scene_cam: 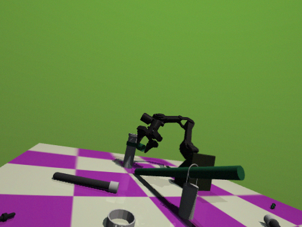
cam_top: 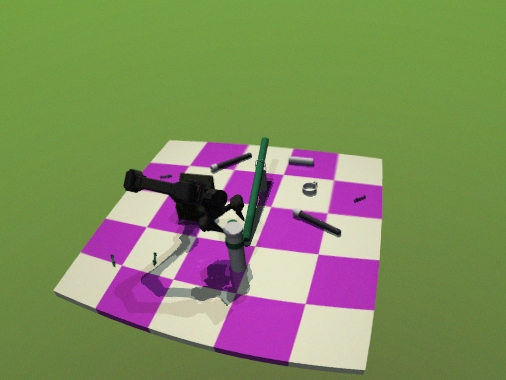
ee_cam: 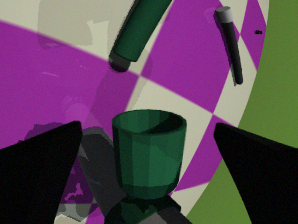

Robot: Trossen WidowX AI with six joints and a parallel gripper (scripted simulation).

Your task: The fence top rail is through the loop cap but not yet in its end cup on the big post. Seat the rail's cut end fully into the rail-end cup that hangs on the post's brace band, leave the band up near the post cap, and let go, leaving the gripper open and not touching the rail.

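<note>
Right now my gripper tip is 20 mm to the left of the green rail-end cup and 10 mm below it. Also, from my gripper tip: grey loop-cap post 40 mm ahead, 420 mm to the left, 30 mm below; then short grey tube 220 mm ahead, 660 mm to the left, 120 mm below.
</note>
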